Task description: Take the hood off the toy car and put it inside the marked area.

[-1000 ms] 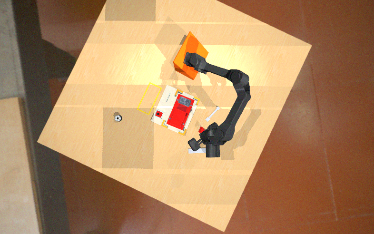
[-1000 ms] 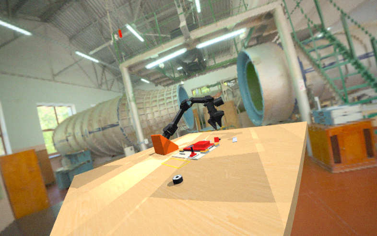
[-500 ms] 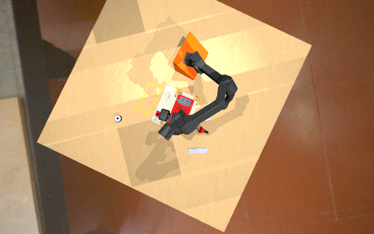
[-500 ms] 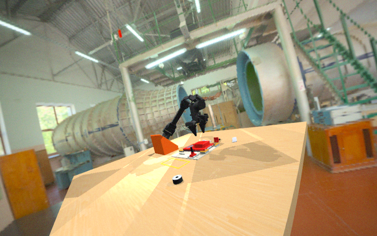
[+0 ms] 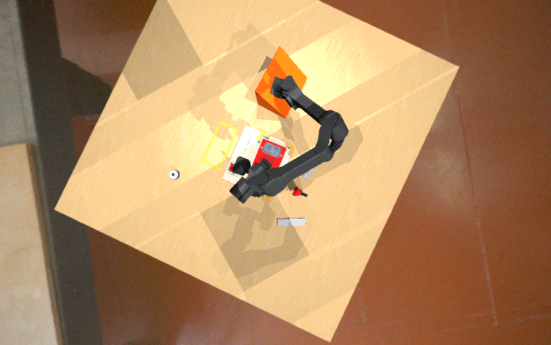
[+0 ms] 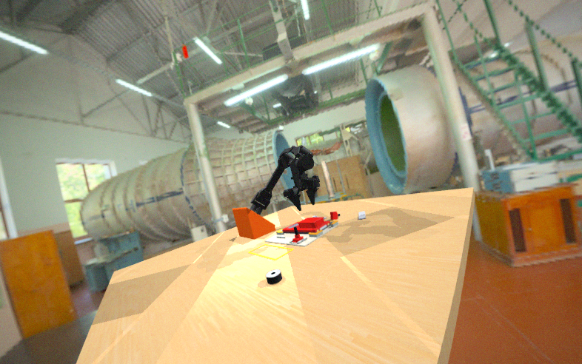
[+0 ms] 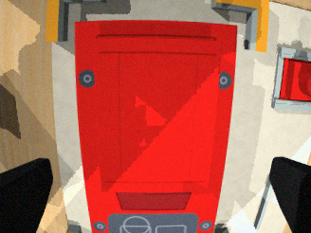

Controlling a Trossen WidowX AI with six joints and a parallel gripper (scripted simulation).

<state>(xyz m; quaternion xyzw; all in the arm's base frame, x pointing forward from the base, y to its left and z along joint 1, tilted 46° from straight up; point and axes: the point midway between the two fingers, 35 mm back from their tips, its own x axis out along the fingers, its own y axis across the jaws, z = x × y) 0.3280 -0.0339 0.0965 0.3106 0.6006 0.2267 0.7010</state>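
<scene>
The red hood is 6 cm below my gripper tip.
</scene>
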